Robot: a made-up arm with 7 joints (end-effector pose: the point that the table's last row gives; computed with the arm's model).
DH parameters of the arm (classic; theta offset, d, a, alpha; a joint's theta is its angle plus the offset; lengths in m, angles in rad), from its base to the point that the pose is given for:
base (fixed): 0 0.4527 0.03 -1.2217
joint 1: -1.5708 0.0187 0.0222 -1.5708
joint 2: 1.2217 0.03 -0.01 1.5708
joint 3: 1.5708 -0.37 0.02 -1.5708
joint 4: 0 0.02 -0.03 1.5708
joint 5: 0 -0.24 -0.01 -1.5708
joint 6: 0 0.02 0.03 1.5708
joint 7: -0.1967 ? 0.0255 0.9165
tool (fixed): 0.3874 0.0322 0 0
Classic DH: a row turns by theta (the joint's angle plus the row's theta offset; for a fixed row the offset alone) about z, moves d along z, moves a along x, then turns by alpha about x.
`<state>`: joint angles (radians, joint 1 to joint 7).
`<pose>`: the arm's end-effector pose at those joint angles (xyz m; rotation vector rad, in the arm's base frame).
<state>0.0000 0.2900 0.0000 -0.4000 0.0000 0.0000 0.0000</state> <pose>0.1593 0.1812 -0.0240 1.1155 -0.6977 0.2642</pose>
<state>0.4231 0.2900 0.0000 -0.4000 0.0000 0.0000 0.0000</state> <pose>-0.0615 0.1840 -0.0317 1.1765 -0.2649 0.1575</pose>
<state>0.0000 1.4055 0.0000 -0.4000 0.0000 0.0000 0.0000</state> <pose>0.1593 0.5379 0.4121 2.1671 -0.8614 -0.1708</pose>
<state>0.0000 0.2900 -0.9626 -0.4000 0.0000 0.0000 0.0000</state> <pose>0.1249 0.0990 -0.0485 0.7121 -0.8869 -0.6613</pose>
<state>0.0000 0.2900 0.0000 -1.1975 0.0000 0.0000 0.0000</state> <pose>0.2513 0.1510 0.0771 0.9097 -1.4900 0.5026</pose>
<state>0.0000 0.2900 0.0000 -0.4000 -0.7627 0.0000 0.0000</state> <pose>0.1427 0.1594 -0.0379 1.1014 -0.9067 -0.5322</pose>
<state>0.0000 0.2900 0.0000 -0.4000 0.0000 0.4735 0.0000</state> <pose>0.1909 0.1865 -0.0418 1.1721 -0.2201 0.1177</pose>
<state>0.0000 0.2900 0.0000 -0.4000 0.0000 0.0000 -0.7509</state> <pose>0.1355 0.1787 -0.0353 1.1025 -0.9040 -0.5198</pose>
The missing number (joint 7, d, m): 0.0404
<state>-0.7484 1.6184 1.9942 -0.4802 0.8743 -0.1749 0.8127</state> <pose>0.0334 0.5404 0.5468 1.3711 0.8999 -1.6386</pose>
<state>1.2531 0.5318 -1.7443 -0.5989 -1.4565 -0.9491 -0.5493</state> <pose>-0.4502 0.1191 0.2454 -2.0412 -1.1711 -0.3839</pose>
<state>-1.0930 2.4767 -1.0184 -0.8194 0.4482 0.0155 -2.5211</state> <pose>-0.1339 0.3968 0.8396 1.5737 1.2173 -2.4010</pose>
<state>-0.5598 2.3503 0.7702 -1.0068 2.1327 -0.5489 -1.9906</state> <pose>0.0027 0.2639 0.9407 -1.3999 1.2795 -0.7364</pose>
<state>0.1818 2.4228 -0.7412 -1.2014 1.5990 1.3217 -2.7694</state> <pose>0.2891 0.4257 0.7770 -0.0346 0.2385 -2.0084</pose>
